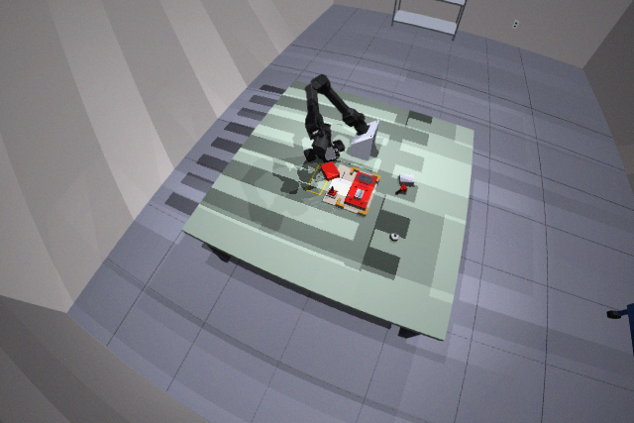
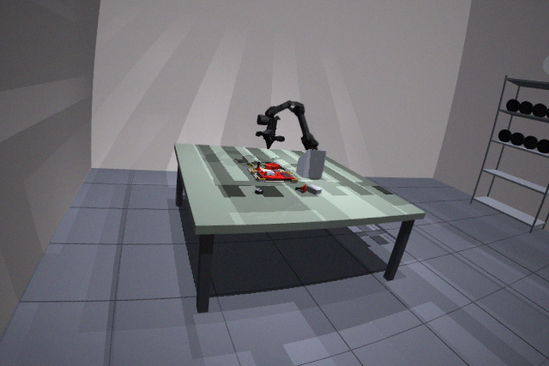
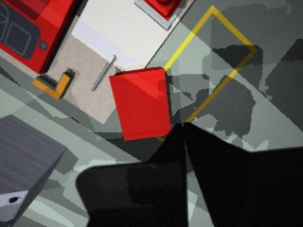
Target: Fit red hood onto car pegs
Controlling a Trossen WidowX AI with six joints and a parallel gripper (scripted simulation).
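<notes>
My gripper tip is 110 mm above the red hood, 40 mm past it and 10 mm to the right of it. From my gripper tip the other things lie so: dark wheel (440 mm to the left, 170 mm ahead, 120 mm below); white block (400 mm to the left, 170 mm behind, 120 mm below).
</notes>
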